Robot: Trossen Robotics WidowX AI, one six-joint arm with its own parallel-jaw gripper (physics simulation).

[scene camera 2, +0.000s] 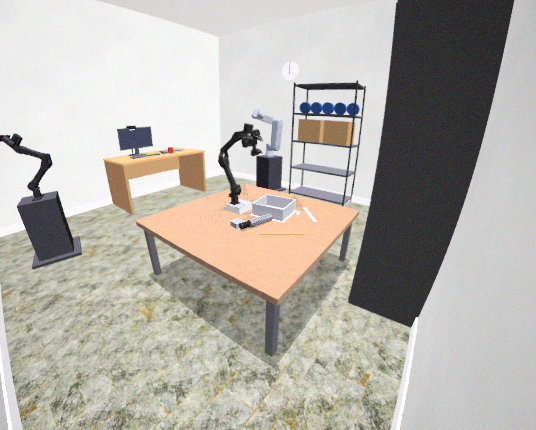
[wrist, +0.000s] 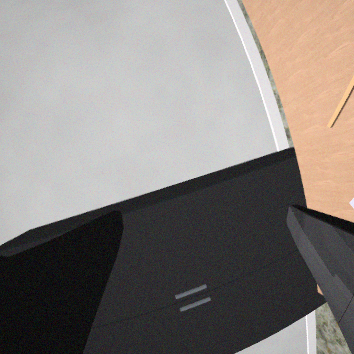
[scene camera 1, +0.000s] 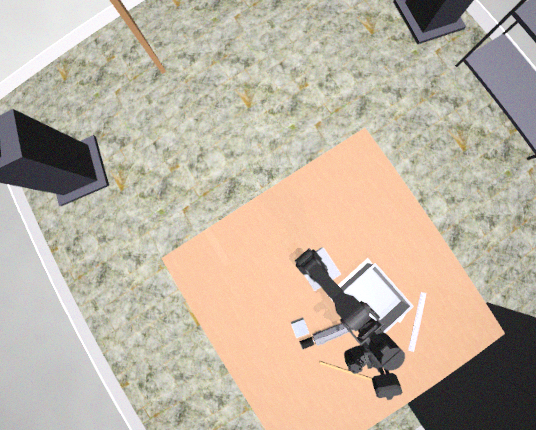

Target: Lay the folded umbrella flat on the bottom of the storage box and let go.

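Pixels of known places: gripper, fingertip midpoint: (scene camera 2: 262,147) (wrist: 206,217); arm's base, origin of the base link: (scene camera 2: 234,203).
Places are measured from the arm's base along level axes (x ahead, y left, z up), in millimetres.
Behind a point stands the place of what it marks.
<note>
The folded umbrella (scene camera 1: 328,334) {y -49, x 331, z -4 mm} (scene camera 2: 259,221) {y -50, x 367, z -21 mm}, a grey cylinder with a black handle end, lies flat on the table (scene camera 1: 245,299) {y -378, x 44, z -57 mm} (scene camera 2: 224,252) {y -428, x 501, z -57 mm} just outside the storage box. The storage box (scene camera 1: 383,290) {y 293, x 250, z -53 mm} (scene camera 2: 268,210) {y 89, x 309, z 7 mm} is white-grey, open-topped and empty, and stands next to the arm's base. My gripper (scene camera 1: 387,389) {y 26, x 303, z 476 mm} (scene camera 2: 256,143) {y 26, x 303, z 476 mm} (wrist: 206,217) {y 26, x 303, z 476 mm} is open and empty. It hangs high above the table's near edge, well away from the umbrella, and faces a black pillar. The umbrella and the box are out of the wrist view.
A small white block (scene camera 1: 299,328) {y -170, x 261, z -21 mm} (scene camera 2: 236,223) {y -193, x 292, z -21 mm} lies by the umbrella's handle. A thin yellow stick (scene camera 1: 345,370) {y -33, x 548, z -46 mm} (scene camera 2: 281,234) {y -30, x 564, z -51 mm} (wrist: 341,105) {y 35, x 603, z -46 mm} and a white strip (scene camera 1: 417,322) {y 396, x 465, z -55 mm} (scene camera 2: 310,214) {y 395, x 474, z -54 mm} lie on the table. A black pillar (scene camera 1: 450,397) (scene camera 2: 424,149) (wrist: 211,239) stands beside the table.
</note>
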